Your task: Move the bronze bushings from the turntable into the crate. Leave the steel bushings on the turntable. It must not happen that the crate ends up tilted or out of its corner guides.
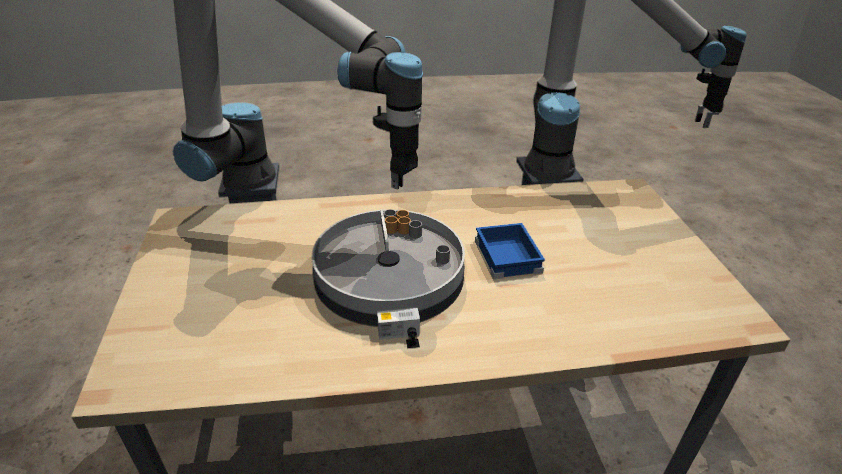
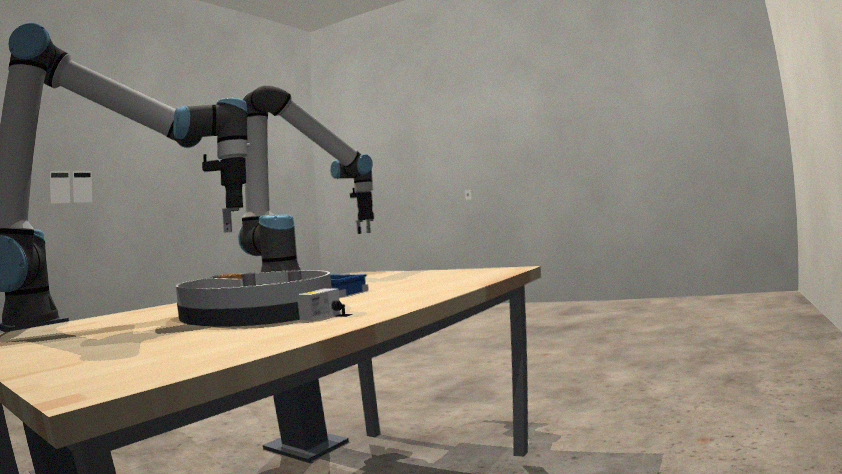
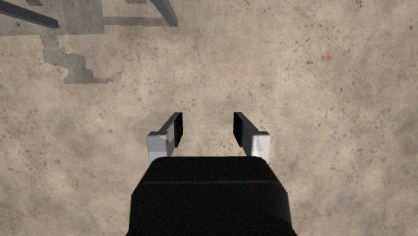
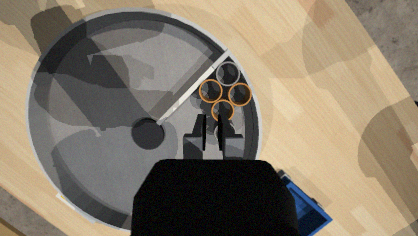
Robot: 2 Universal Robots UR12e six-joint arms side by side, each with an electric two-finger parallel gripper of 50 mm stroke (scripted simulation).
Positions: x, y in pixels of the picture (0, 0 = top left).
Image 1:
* left gripper: 701, 124
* right gripper: 397, 186
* blue crate: 515, 252
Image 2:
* right gripper: 228, 232
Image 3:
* left gripper: 208, 122
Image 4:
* right gripper: 211, 125
